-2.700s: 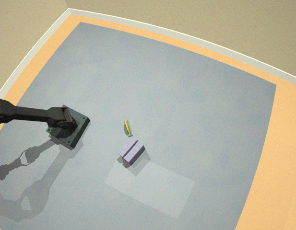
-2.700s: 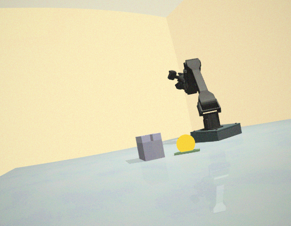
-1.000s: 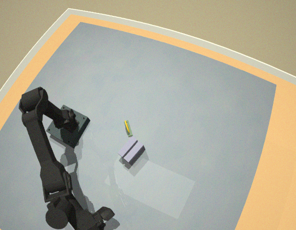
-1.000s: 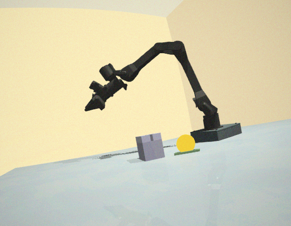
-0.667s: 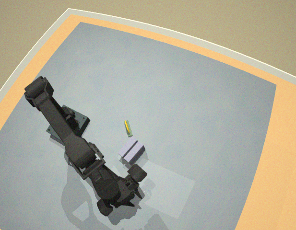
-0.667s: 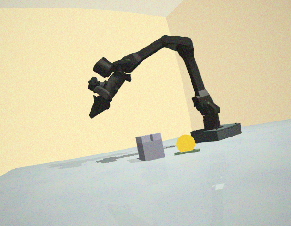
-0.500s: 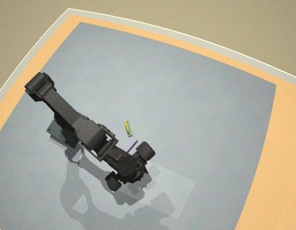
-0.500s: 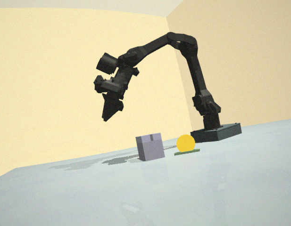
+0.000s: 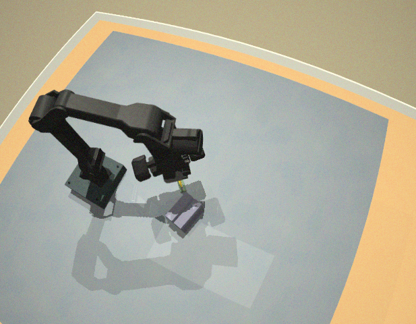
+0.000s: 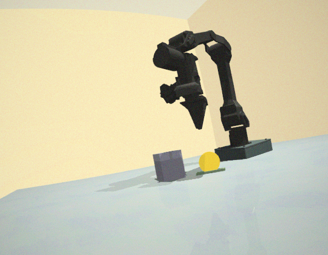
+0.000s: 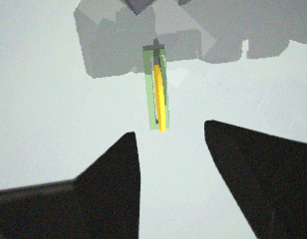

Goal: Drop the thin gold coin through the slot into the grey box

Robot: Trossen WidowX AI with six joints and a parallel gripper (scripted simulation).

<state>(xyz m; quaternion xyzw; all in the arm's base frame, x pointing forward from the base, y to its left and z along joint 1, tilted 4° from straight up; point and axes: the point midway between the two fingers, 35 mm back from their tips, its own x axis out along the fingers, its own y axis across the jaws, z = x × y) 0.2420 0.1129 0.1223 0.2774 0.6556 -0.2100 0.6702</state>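
My gripper tip is 90 mm above the gold coin, 10 mm to the right of it and 10 mm past it.
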